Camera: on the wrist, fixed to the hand. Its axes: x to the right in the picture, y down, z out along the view.
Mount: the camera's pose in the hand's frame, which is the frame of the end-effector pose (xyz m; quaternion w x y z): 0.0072 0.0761 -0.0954 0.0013 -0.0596 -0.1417 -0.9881
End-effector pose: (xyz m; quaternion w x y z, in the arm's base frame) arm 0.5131 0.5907 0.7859 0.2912 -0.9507 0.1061 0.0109
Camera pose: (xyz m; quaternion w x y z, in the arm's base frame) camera 0.5004 0.4748 0.8225 0.0305 0.1219 0.9812 0.1467
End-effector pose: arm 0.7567 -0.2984 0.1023 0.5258 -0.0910 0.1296 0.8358
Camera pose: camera 0.6864 -0.3535 0.0188 0.8394 -0.0411 -0.2141 -0.4978
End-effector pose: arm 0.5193 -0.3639 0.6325 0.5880 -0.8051 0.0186 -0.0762
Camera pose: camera 0.5172 -0.4782 0.5893 0.1199 0.0653 0.8742 0.4659
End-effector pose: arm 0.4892 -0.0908 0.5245 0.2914 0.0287 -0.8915 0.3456
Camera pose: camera 0.5117 0.0285 0.5392 0.2173 0.9126 -0.0347 -0.3447
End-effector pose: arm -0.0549 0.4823 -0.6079 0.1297 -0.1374 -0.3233 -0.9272
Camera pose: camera -0.0528 0.3630 -0.6344 0.9700 -0.1802 0.0993 0.1292
